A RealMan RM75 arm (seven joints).
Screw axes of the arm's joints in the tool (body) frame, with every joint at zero. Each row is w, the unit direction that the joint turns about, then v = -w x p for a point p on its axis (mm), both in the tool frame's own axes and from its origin. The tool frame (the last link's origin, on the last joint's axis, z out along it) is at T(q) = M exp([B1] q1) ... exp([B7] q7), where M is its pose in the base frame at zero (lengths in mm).
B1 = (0, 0, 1, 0.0, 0.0, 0.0)
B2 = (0, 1, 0, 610.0, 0.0, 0.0)
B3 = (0, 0, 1, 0.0, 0.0, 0.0)
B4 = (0, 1, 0, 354.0, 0.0, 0.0)
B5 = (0, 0, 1, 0.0, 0.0, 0.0)
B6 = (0, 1, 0, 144.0, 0.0, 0.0)
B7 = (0, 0, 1, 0.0, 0.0, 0.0)
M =
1 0 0 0.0
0 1 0 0.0
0 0 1 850.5
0 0 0 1
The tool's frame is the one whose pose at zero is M.
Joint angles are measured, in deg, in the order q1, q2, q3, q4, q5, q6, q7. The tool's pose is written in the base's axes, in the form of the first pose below.
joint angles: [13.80, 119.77, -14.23, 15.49, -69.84, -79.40, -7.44]
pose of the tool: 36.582, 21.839, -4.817, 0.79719, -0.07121, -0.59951, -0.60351, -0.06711, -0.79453
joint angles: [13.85, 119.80, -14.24, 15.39, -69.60, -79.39, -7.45]
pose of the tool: 36.611, 21.885, -4.766, 0.79758, -0.07069, -0.59905, -0.60293, -0.06356, -0.79525
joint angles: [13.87, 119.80, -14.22, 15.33, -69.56, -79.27, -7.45]
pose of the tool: 36.645, 21.907, -4.756, 0.79802, -0.07214, -0.59829, -0.60230, -0.06286, -0.79579
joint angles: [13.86, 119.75, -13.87, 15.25, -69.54, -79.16, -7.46]
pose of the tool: 36.742, 21.954, -4.642, 0.79834, -0.07290, -0.59777, -0.60171, -0.05637, -0.79672
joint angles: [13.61, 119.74, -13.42, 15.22, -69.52, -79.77, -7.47]
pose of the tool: 36.781, 21.857, -4.429, 0.79753, -0.06483, -0.59979, -0.60276, -0.04430, -0.79669
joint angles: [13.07, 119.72, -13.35, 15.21, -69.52, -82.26, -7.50]
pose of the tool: 36.558, 21.554, -3.960, 0.79816, -0.02908, -0.60175, -0.60244, -0.03171, -0.79754
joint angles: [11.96, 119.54, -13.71, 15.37, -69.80, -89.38, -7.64]
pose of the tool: 35.666, 20.778, -2.753, 0.79711, 0.07791, -0.59879, -0.59965, -0.01444, -0.80014
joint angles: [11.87, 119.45, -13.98, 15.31, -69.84, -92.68, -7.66]
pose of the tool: 35.129, 20.628, -2.155, 0.79394, 0.13352, -0.59316, -0.59732, -0.01074, -0.80193
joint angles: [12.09, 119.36, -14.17, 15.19, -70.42, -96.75, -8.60]
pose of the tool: 34.270, 20.591, -1.494, 0.79407, 0.20801, -0.57113, -0.58160, -0.01299, -0.81337
